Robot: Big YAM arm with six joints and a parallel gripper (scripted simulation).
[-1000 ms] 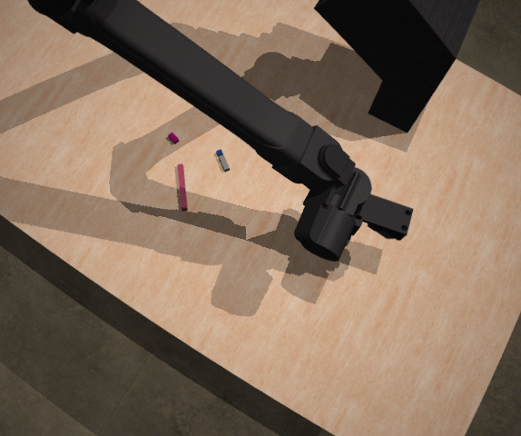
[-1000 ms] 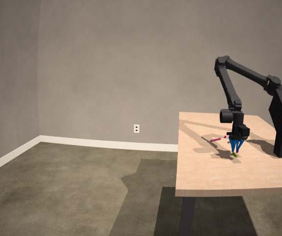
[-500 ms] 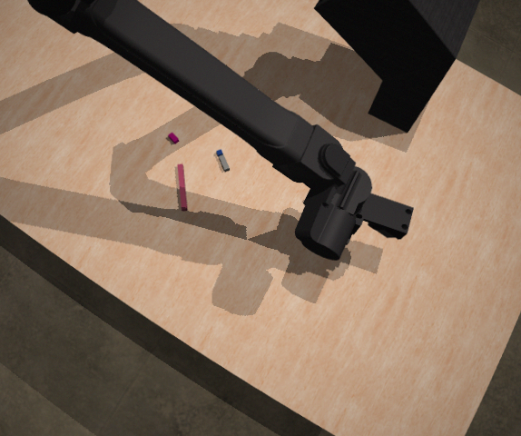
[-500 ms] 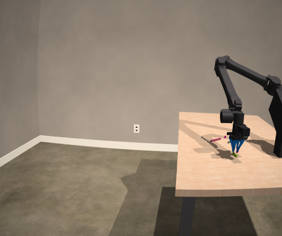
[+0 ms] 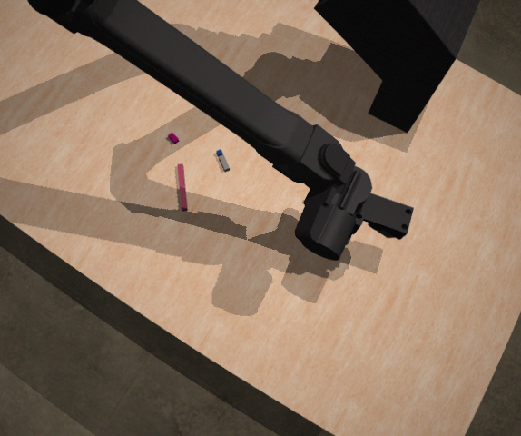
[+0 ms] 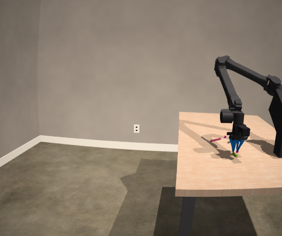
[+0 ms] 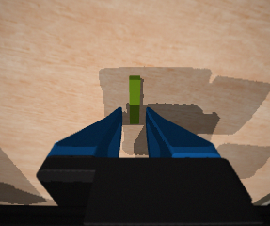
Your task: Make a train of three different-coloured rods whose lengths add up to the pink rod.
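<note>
Now: the lime rod 20 mm below my hand. The rest, counted from my hand: grey rod 230 mm to the right, 20 mm below; then pink rod 260 mm to the right, 90 mm ahead, 20 mm below; then blue rod 250 mm to the right, 20 mm below, 10 mm behind.
</note>
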